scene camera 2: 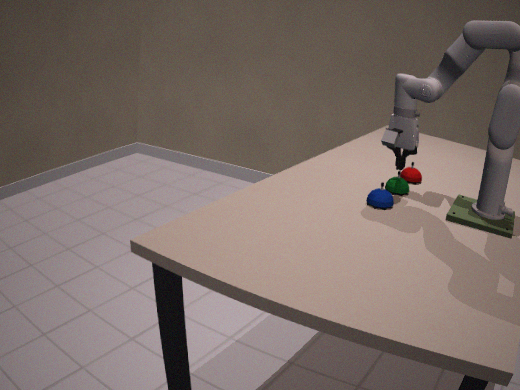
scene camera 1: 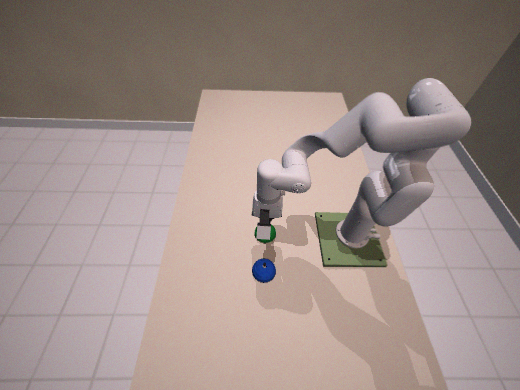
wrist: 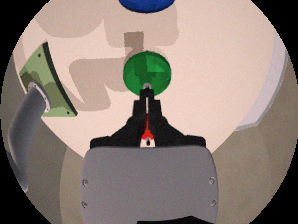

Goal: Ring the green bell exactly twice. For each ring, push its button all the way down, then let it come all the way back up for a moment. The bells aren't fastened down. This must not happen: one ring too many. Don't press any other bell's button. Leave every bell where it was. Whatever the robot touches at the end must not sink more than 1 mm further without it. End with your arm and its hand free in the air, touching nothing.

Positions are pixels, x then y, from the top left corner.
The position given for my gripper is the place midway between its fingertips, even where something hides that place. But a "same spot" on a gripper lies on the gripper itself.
Labels:
My gripper shows in scene camera 2, in scene camera 1 [266, 224] and in the wrist view. The same spot on my gripper: [scene camera 2: 400, 160] is [wrist: 142, 108].

